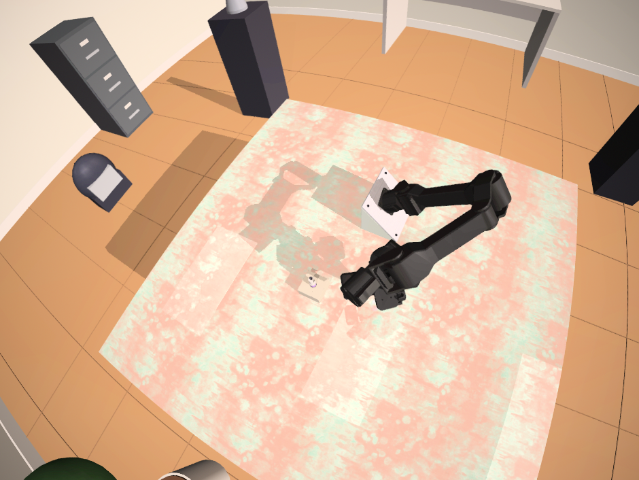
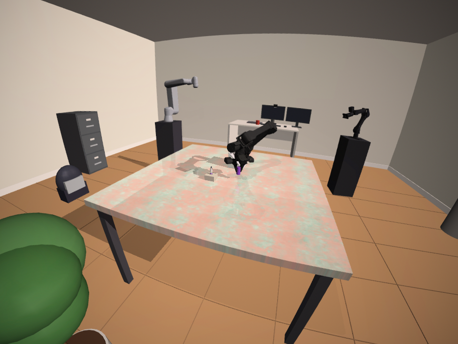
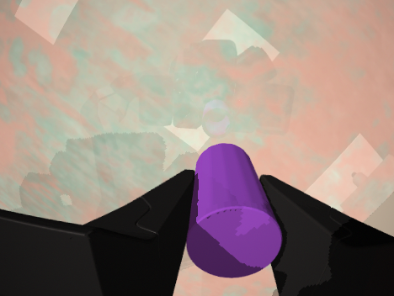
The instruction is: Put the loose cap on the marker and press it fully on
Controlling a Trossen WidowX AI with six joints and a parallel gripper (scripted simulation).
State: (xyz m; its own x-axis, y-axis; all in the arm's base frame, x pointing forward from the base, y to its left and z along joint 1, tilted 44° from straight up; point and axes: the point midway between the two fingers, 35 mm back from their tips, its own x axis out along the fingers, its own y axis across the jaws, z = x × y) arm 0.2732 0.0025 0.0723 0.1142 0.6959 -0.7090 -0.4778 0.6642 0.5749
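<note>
Now: the holder block 3 cm ahead of my gripper tip, 18 cm to the right of it and 4 cm below it. From my gripper tip the other things lie so: purple marker cap 1 cm above.
</note>
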